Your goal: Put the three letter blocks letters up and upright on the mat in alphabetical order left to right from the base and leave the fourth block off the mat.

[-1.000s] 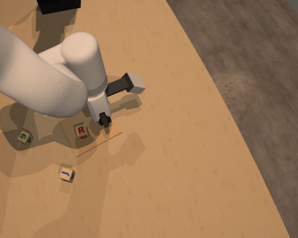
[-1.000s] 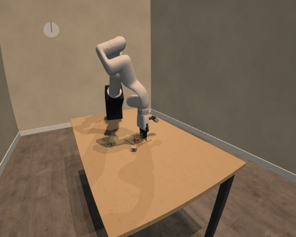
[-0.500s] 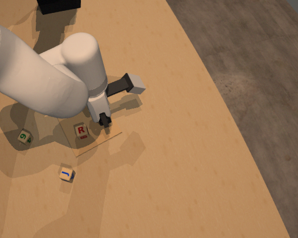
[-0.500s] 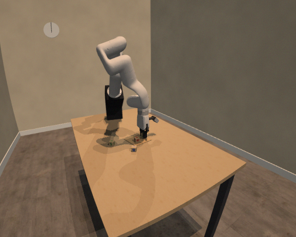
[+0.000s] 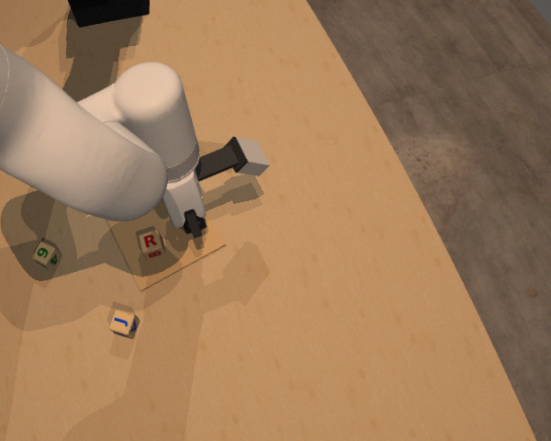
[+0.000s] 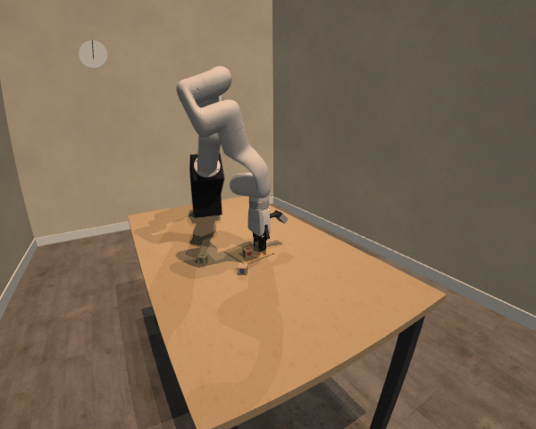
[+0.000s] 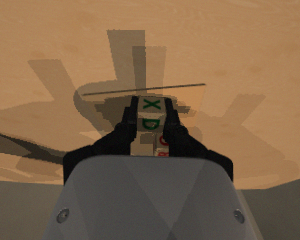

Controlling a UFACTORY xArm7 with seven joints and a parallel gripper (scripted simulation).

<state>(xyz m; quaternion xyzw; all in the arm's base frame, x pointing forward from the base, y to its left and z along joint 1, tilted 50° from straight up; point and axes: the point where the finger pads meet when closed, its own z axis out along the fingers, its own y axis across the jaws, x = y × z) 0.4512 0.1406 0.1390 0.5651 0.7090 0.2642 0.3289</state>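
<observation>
Right now my hand is 10 mm above the green D block. Also, from my hand: tan mat: 50 mm to the right, 20 mm below, 10 mm ahead.
</observation>
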